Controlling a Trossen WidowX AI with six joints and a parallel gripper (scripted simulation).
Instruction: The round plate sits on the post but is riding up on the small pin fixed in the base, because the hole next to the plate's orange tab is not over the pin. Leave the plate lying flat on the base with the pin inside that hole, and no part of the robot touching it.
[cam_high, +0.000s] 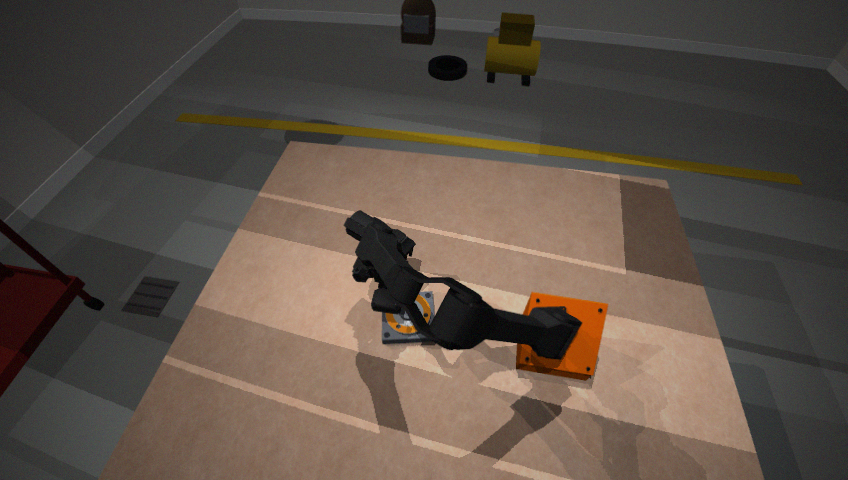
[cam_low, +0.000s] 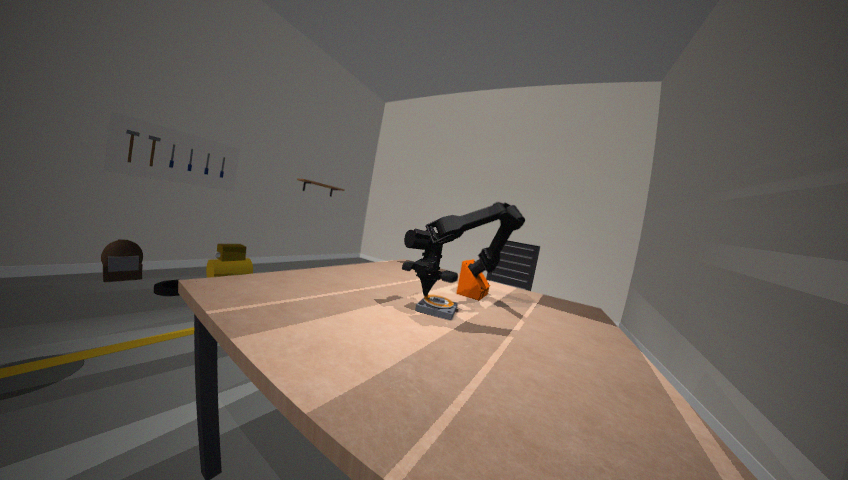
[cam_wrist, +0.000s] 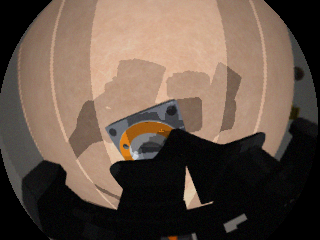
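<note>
My gripper tip is now 20 mm past the round plate, 20 mm to the right of it and 10 mm above it. Round my gripper tip: grey square base: 30 mm behind, 40 mm to the left, 30 mm below.
</note>
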